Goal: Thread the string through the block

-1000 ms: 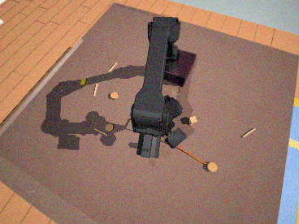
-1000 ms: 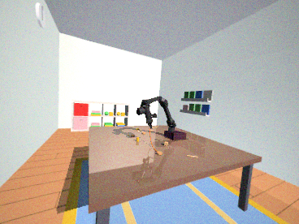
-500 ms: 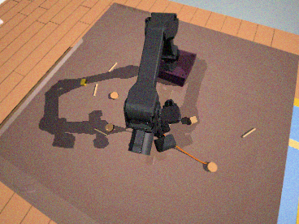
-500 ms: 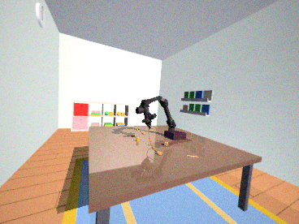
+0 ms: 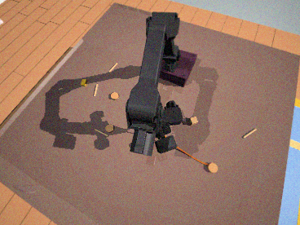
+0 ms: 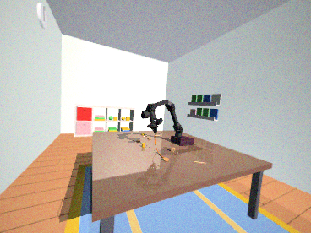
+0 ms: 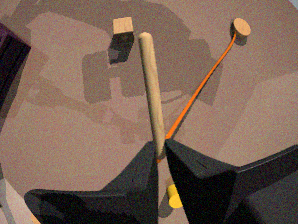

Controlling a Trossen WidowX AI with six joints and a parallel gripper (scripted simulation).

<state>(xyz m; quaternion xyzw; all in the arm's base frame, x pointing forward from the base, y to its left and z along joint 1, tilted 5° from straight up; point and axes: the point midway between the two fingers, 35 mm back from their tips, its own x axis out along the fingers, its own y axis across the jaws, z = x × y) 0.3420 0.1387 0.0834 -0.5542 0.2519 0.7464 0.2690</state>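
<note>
The small wooden block lies 13 cm behind my gripper tip, 9 cm to the left of it and 12 cm below it. From my gripper tip the other things lie so: yellow cylinder 9 cm ahead, 6 cm to the right, 12 cm below; thin wooden stick 1 cm behind, 1 cm to the left, 1 cm above; yellow cube 5 cm behind, 53 cm to the right, 13 cm below.
</note>
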